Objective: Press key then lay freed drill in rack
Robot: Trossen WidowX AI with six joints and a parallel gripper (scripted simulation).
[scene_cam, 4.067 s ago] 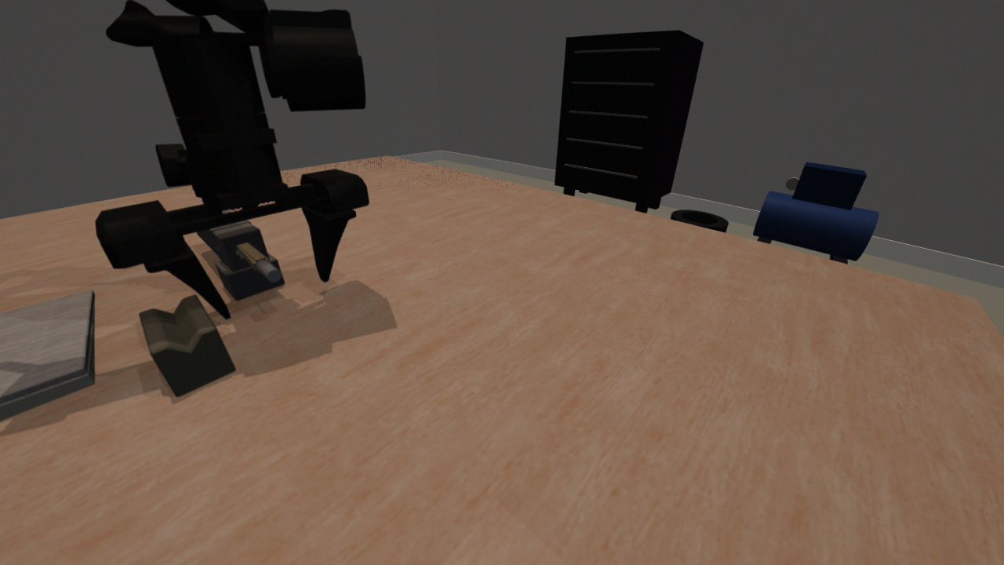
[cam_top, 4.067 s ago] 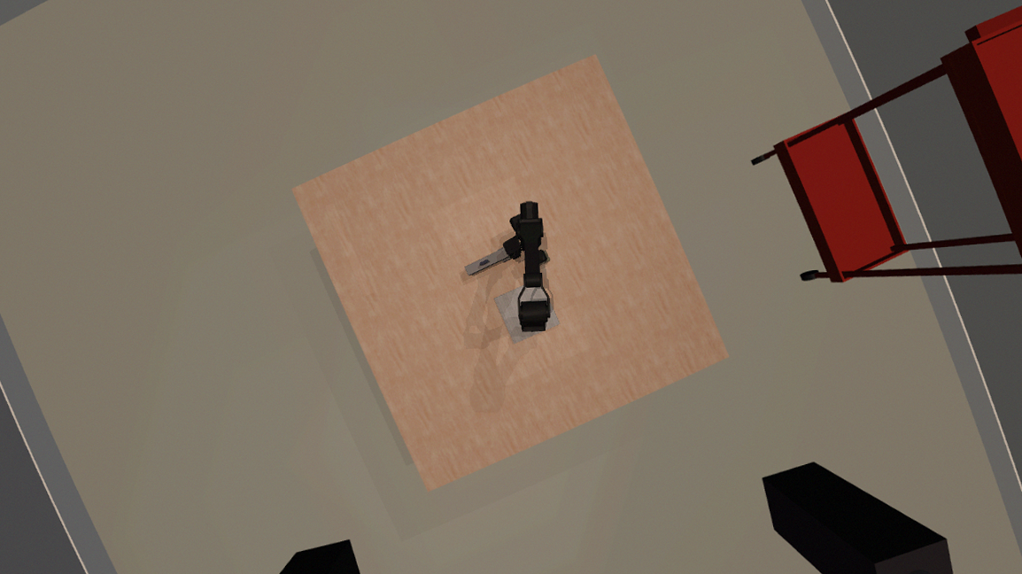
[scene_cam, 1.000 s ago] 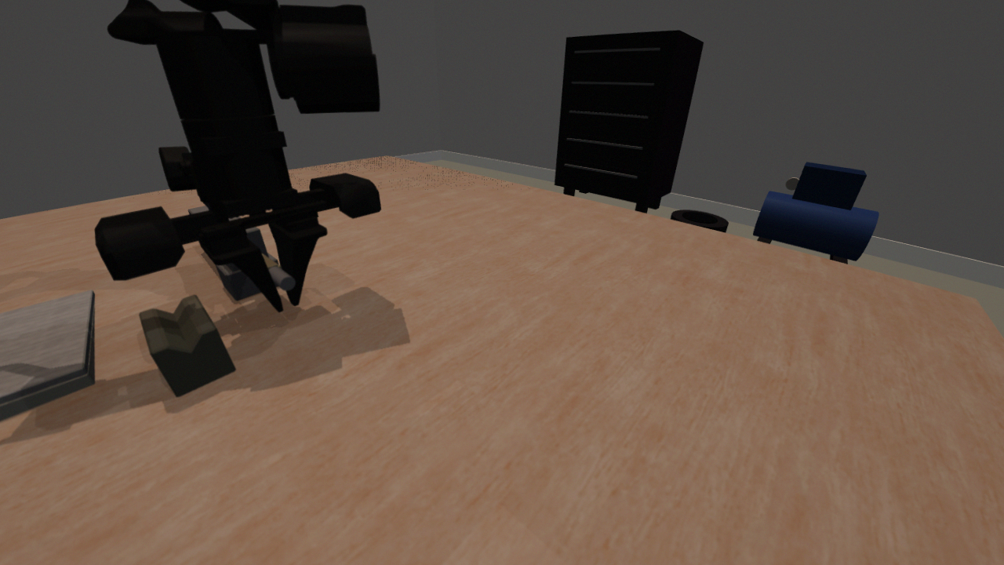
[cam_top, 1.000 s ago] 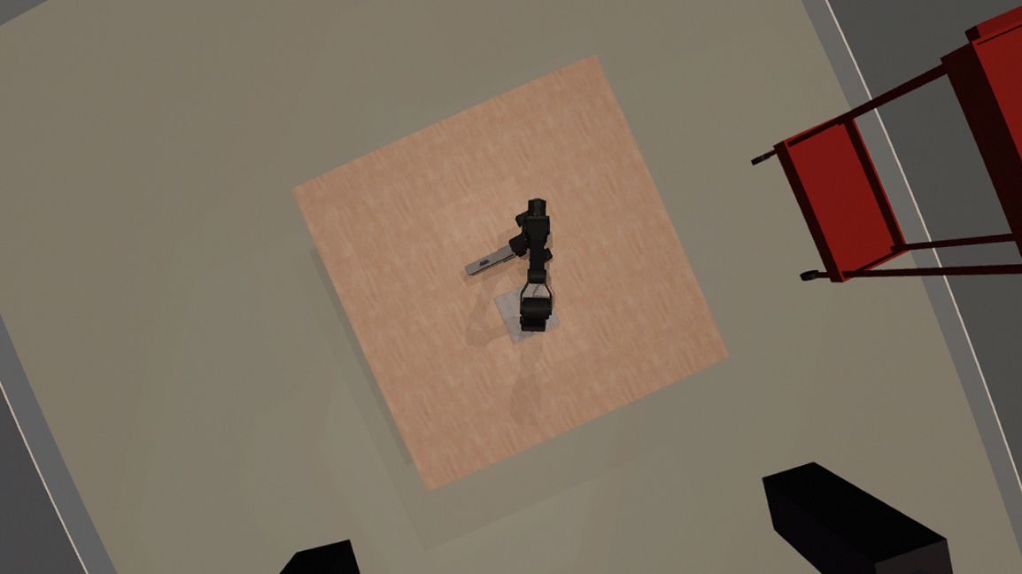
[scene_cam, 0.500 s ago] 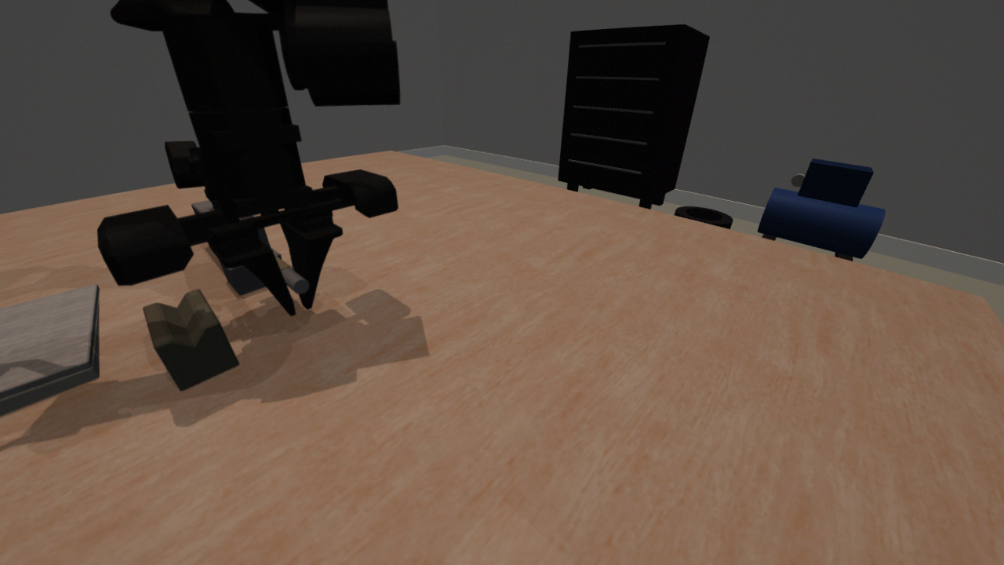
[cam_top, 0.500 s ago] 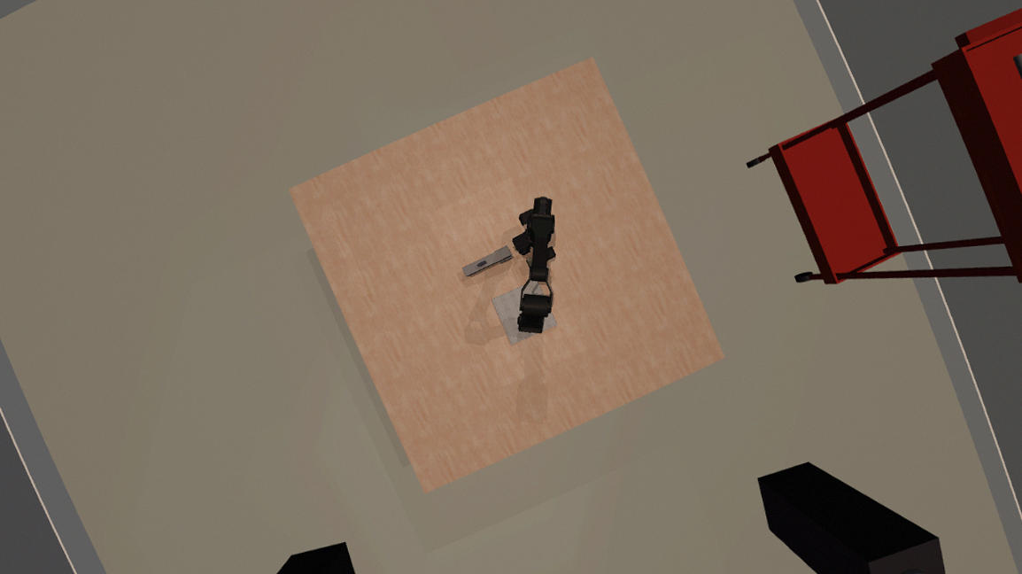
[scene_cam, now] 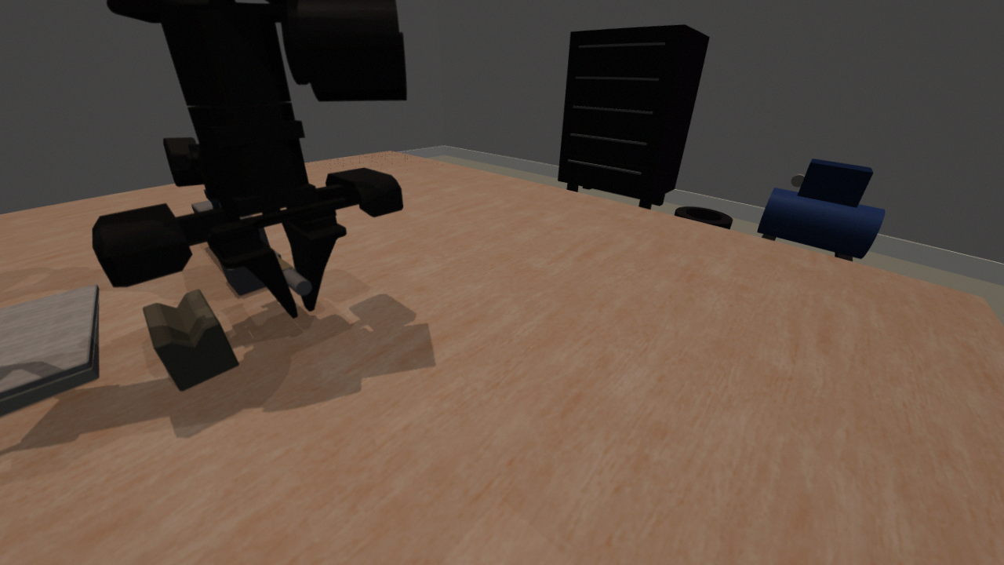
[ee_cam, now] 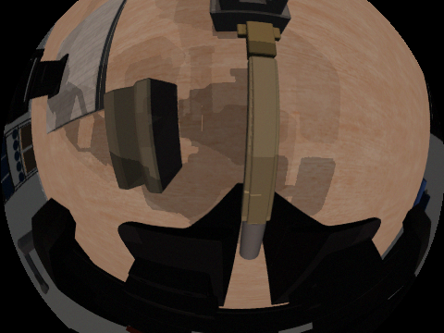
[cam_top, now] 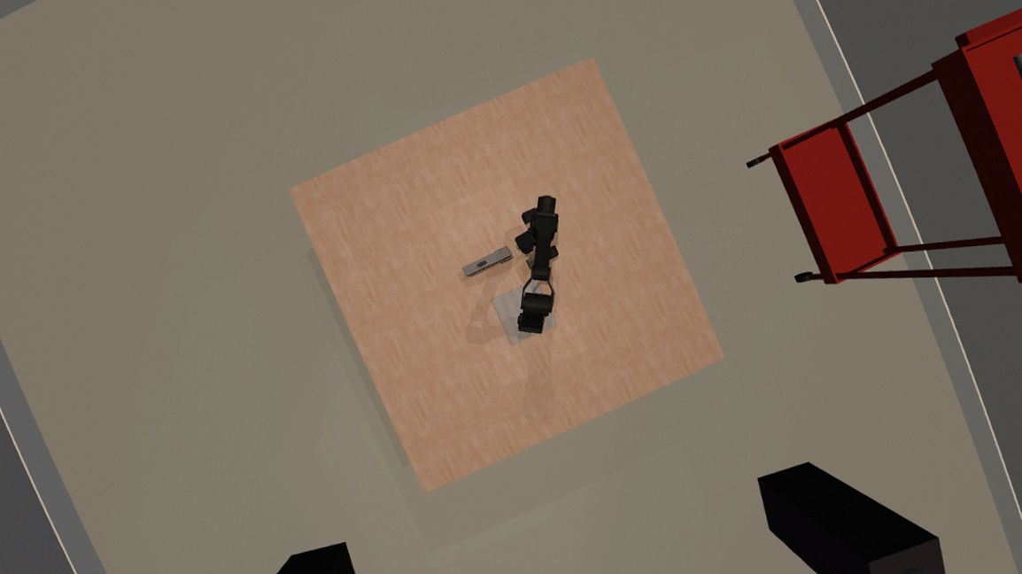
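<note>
Now: the rack 80 mm behind my gripper tip and 20 mm to the left of it. Round my gripper tip: dark key (230 mm to the left, 40 mm behind, 30 mm above); then dark grey holder block (200 mm to the left, 40 mm behind, 10 mm above); then drill (40 mm to the left, 30 mm above, 10 mm behind).
</note>
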